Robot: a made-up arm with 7 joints.
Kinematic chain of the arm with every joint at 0, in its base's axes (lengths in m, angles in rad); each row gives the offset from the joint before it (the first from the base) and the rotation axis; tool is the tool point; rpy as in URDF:
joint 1: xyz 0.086 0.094 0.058 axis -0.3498 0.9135 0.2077
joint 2: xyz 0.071 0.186 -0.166 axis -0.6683 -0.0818 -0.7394
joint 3: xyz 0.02 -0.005 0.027 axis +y
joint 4: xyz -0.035 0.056 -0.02 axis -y
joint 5: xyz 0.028 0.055 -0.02 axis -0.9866 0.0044 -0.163
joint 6: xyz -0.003 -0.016 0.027 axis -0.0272 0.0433 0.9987
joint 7: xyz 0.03 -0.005 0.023 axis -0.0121 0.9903 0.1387
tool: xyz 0.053 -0.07 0.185 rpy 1.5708 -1.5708 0
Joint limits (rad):
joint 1: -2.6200..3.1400
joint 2: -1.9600..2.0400
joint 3: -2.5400..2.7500
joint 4: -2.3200..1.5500
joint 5: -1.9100..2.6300
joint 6: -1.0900..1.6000
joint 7: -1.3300..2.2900
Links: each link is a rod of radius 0.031 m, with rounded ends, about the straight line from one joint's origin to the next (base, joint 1, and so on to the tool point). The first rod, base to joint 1, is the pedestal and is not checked.
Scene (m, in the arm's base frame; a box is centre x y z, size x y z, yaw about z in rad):
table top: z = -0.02
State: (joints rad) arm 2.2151 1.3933 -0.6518 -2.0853 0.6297 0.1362 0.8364
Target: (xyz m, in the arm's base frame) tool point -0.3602 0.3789 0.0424
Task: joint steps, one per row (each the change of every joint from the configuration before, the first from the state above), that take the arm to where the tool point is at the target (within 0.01 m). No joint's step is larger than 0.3 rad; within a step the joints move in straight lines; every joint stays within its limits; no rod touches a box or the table.
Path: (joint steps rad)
1: 0.0647 -0.2524 0.1314 -0.0469 0.1546 0.2044 -0.2301
2: 0.0647 -0.2524 0.1315 -0.0470 0.1546 0.2044 -0.2302
3: 0.0647 -0.2524 0.1314 -0.0469 0.1546 0.2044 -0.2301
4: 0.0648 -0.2525 0.1314 -0.0470 0.1546 0.2044 -0.2302
5: 0.0647 -0.2524 0.1315 -0.0469 0.1546 0.2043 -0.2301
6: -0.0234 -0.0594 -0.1668 0.1291 0.0004 -0.2568 0.0037
7: -0.0234 -0.0594 -0.1668 0.1290 0.0004 -0.2569 0.0038
8: -0.0234 -0.0595 -0.1668 0.1291 0.0004 -0.2568 0.0037
9: -0.0234 -0.0594 -0.1668 0.1291 0.0005 -0.2569 0.0038
10: -0.0234 -0.0594 -0.1668 0.1290 0.0004 -0.2568 0.0037
11: -0.0233 -0.0595 -0.1667 0.1291 0.0004 -0.2569 0.0037

